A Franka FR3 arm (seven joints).
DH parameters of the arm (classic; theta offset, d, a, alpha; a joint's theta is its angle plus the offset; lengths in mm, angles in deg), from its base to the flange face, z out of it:
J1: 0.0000 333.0 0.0 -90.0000
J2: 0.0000 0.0 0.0 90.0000
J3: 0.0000 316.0 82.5 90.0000
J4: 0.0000 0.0 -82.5 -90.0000
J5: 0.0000 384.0 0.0 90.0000
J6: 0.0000 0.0 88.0 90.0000
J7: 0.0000 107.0 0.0 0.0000
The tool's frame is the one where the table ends.
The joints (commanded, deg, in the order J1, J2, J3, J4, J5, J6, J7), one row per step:
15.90 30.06 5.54 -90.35 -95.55 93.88 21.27
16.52 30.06 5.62 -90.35 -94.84 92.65 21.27
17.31 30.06 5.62 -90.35 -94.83 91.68 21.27
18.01 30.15 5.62 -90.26 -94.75 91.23 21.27
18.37 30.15 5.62 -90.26 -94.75 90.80 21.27
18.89 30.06 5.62 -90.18 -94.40 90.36 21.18
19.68 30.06 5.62 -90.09 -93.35 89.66 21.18
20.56 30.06 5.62 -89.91 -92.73 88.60 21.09
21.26 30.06 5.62 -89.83 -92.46 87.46 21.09
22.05 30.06 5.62 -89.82 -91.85 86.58 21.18
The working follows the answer.
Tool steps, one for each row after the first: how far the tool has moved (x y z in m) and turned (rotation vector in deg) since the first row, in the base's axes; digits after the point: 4 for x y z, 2 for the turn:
-0.0033 0.0053 0.0000 0.05 -0.03 -0.73
-0.0062 0.0126 0.0009 -0.38 -0.25 -0.78
-0.0083 0.0199 0.0009 -0.51 -0.32 -0.52
-0.0096 0.0233 0.0013 -0.70 -0.42 -0.53
-0.0117 0.0283 0.0029 -0.60 -0.48 -0.57
-0.0154 0.0357 0.0026 -0.06 -0.32 -0.92
-0.0191 0.0436 0.0039 -0.02 -0.39 -1.27
-0.0224 0.0492 0.0052 -0.28 -0.61 -1.70
-0.0264 0.0562 0.0051 -0.17 -0.64 -1.98

Tool pose at each row, in the base's axes (x y z in m, rotation vector in deg; rounded; the steps above come from the unrounded poses):
0.6815 0.1467 0.3987 85.84 27.82 13.96
0.6782 0.1520 0.3988 86.03 27.24 13.42
0.6753 0.1593 0.3997 85.59 27.05 13.43
0.6733 0.1667 0.3996 85.39 27.20 13.65
0.6719 0.1700 0.4000 85.19 27.12 13.67
0.6698 0.1750 0.4016 85.28 27.04 13.70
0.6661 0.1824 0.4013 85.91 26.87 13.46
0.6624 0.1903 0.4027 86.01 26.54 13.24
0.6591 0.1960 0.4039 85.80 26.06 13.00
0.6551 0.2030 0.4038 85.96 25.82 12.83

